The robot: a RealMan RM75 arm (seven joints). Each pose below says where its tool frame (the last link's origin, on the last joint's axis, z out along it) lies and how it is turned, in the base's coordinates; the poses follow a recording.
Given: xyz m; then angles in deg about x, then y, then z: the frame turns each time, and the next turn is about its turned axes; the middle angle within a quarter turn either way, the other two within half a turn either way.
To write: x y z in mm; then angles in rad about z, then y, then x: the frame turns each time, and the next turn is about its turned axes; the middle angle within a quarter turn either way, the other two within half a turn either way. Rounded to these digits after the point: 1 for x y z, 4 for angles.
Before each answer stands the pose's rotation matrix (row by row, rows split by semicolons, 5 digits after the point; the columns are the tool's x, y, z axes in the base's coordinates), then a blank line. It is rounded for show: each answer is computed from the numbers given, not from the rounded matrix.
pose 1, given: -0.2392, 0.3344, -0.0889, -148.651, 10.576, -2.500
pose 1, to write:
0.98208 0.04288 0.18354; -0.05814 -0.85737 0.51141; 0.17929 -0.51292 -0.83951

-239.2, 334.4, -88.9, -0.0591, -0.1803, -2.5931
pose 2, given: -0.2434, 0.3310, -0.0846, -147.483, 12.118, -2.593
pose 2, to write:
0.97672 0.04423 0.20993; -0.07458 -0.84747 0.52557; 0.20115 -0.52899 -0.82444

-243.4, 331.0, -84.6, -0.0762, -0.2025, -2.5711
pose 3, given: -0.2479, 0.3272, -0.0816, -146.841, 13.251, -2.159
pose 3, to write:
0.97268 0.03667 0.22922; -0.09375 -0.84128 0.53240; 0.21236 -0.53935 -0.81487

-247.9, 327.2, -81.6, -0.0961, -0.2140, -2.5569
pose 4, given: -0.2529, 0.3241, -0.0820, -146.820, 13.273, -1.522
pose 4, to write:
0.97294 0.02585 0.22959; -0.10337 -0.84000 0.53265; 0.20663 -0.54197 -0.81460

-252.9, 324.1, -82.0, -0.1059, -0.2081, -2.5545
